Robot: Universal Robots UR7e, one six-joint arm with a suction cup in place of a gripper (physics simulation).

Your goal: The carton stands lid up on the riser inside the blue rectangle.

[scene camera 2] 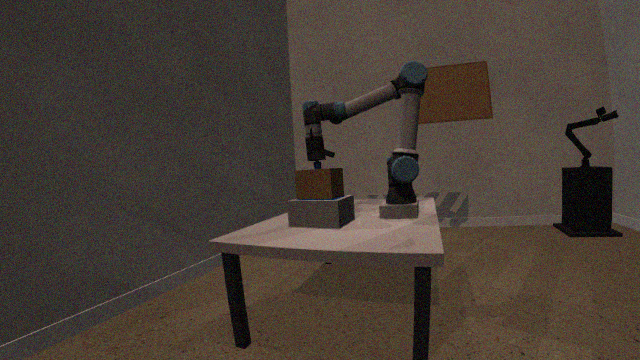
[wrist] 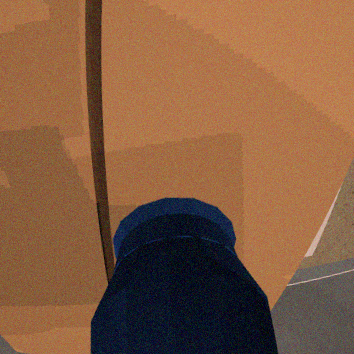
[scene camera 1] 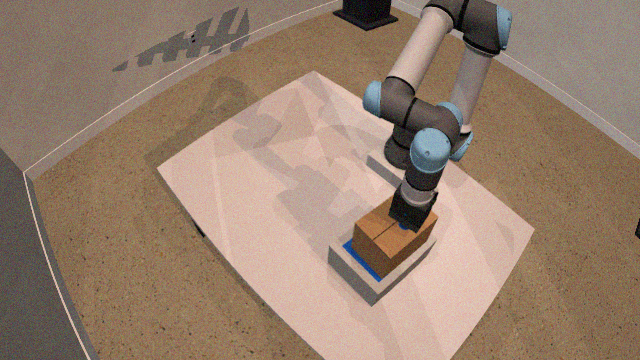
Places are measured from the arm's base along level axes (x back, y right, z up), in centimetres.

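Where they show: hand at its tool point: [scene camera 2: 318, 170] [wrist: 174, 231]; arm's base at its link origin: [scene camera 2: 401, 202] [scene camera 1: 404, 153].
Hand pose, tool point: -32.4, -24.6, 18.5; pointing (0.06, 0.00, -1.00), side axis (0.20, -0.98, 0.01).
Observation:
Things, the pixels of their top centre, and the offset from my tool point, as dx, dy, dz. Level surfaces: height alone.
- brown carton at its top centre: [wrist: 112, 262] [scene camera 1: 399, 219] [scene camera 2: 318, 168] -0.5, +1.8, +0.7
- grey riser at its top centre: [scene camera 1: 385, 242] [scene camera 2: 321, 197] -0.9, +2.9, -12.9
- blue rectangle at its top centre: [scene camera 1: 385, 242] -0.9, +2.9, -12.9
- pale table at its surface level: dz -24.8
The brown carton [scene camera 1: 390, 244] [scene camera 2: 320, 184] [wrist: 175, 100] is upright, with its seamed lid facing up. It sits at the grey riser [scene camera 1: 350, 276] [scene camera 2: 320, 214], over the blue rectangle [scene camera 1: 361, 262]. A blue strip shows along its near-left side in scene camera 1, and a thin blue line shows under it in scene camera 2. I cannot tell whether there is a small gap below it. My suction cup [scene camera 1: 404, 226] [scene camera 2: 317, 164] [wrist: 175, 220] is pressed on the lid, beside the seam and off its middle, and is shut on the carton. The rest of the rectangle is hidden under the carton.
The riser stands on the pale table [scene camera 1: 260, 210] [scene camera 2: 390, 240]. The arm's base block [scene camera 1: 384, 170] [scene camera 2: 399, 210] is behind it. A black pedestal [scene camera 1: 367, 12] [scene camera 2: 586, 200] with a small dark arm stands away from the table. A brown board [scene camera 2: 457, 92] hangs on the wall.

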